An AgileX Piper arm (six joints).
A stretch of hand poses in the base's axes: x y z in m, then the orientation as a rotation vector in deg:
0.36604, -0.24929, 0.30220, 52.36, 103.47, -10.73
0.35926, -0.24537, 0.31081, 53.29, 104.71, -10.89
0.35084, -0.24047, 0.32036, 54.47, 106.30, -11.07
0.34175, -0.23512, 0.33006, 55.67, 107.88, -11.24
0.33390, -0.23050, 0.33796, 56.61, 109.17, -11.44
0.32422, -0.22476, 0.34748, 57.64, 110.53, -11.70
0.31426, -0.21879, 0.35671, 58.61, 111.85, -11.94
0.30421, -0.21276, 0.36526, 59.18, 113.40, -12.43
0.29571, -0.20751, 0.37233, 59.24, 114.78, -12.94
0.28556, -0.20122, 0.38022, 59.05, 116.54, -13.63
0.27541, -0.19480, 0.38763, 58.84, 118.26, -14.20
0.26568, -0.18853, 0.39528, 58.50, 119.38, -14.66
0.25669, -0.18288, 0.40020, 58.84, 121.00, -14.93
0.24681, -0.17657, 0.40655, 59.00, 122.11, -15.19
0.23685, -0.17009, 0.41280, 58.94, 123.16, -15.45
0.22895, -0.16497, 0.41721, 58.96, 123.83, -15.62
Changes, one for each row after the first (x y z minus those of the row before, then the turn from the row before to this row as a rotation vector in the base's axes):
-0.00678, 0.00392, 0.00861, 0.78, 1.30, -0.34
-0.00842, 0.00490, 0.00955, 1.00, 1.66, -0.41
-0.00909, 0.00535, 0.00970, 1.01, 1.65, -0.42
-0.00785, 0.00462, 0.00790, 0.77, 1.36, -0.34
-0.00968, 0.00574, 0.00952, 0.80, 1.46, -0.40
-0.00996, 0.00597, 0.00923, 0.77, 1.41, -0.36
-0.01005, 0.00603, 0.00855, 0.50, 1.63, -0.12
-0.00850, 0.00525, 0.00707, 0.18, 1.39, 0.16
-0.01015, 0.00629, 0.00789, 0.09, 1.74, 0.36
-0.01015, 0.00642, 0.00741, 0.15, 1.65, 0.40
-0.00973, 0.00627, 0.00765, -0.04, 1.07, 0.37
-0.00899, 0.00565, 0.00492, 0.55, 1.56, 0.09
-0.00988, 0.00631, 0.00635, 0.30, 1.08, 0.08
-0.00996, 0.00648, 0.00625, 0.19, 0.99, 0.22
-0.00790, 0.00512, 0.00441, 0.14, 0.64, 0.10

